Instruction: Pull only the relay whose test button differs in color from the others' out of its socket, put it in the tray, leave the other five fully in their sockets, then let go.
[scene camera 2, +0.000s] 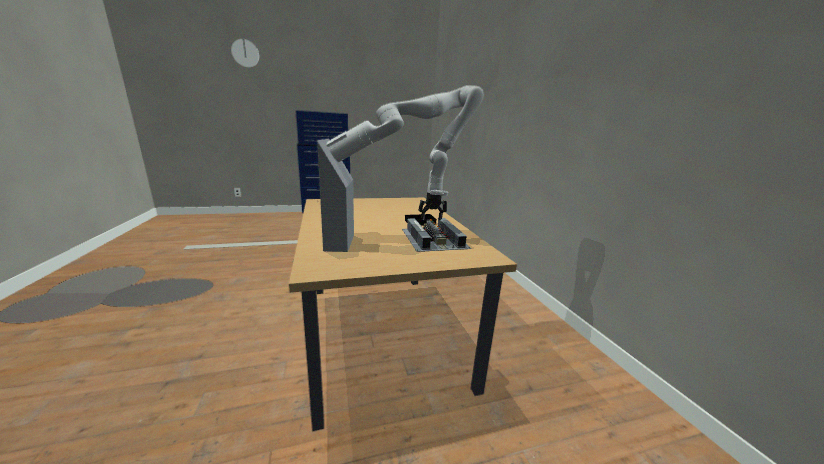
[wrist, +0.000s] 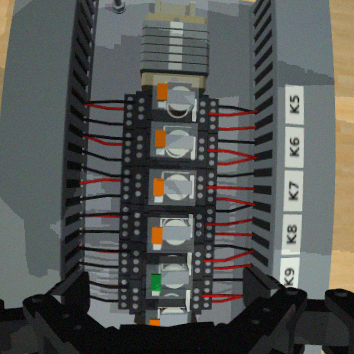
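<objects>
The gripper (wrist: 166, 286) is 16 cm from the lens, while a grey mounting plate (wrist: 116, 59) sits 25 cm from the lens.
</objects>
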